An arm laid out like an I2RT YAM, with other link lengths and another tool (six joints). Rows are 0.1 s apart.
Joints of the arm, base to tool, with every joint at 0 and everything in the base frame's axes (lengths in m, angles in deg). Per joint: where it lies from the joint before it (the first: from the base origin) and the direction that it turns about. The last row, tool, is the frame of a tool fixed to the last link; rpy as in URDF.
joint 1: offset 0.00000 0.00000 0.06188 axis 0 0 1
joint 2: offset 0.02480 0.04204 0.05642 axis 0 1 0
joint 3: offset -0.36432 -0.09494 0.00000 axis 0 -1 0
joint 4: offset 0.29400 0.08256 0.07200 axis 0 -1 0
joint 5: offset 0.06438 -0.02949 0.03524 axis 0 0 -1
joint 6: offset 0.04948 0.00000 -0.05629 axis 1 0 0
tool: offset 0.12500 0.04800 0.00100 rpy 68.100 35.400 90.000
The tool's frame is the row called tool.
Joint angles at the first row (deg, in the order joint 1, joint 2, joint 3, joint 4, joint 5, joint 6):
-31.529, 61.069, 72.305, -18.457, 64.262, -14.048
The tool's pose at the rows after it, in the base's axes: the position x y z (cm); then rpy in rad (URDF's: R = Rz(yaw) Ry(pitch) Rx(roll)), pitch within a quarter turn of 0, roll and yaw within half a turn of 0:
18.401 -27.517 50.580 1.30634 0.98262 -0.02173
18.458 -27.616 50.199 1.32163 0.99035 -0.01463
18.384 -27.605 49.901 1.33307 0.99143 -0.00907
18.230 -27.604 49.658 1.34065 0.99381 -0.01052
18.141 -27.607 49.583 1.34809 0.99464 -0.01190
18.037 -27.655 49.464 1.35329 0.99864 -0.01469
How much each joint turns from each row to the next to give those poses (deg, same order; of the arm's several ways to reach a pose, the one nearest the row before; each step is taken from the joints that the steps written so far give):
-0.022, 0.555, 0.028, -1.143, 0.790, 1.038
-0.001, 0.333, -0.064, -0.754, 0.287, 0.576
0.003, 0.018, -0.176, -0.731, 0.178, 0.756
-0.001, -0.011, -0.190, -0.543, 0.411, 0.531
0.074, 0.178, 0.232, -0.844, 0.463, 0.688
-0.056, 0.115, 0.026, -0.419, 0.340, 0.250

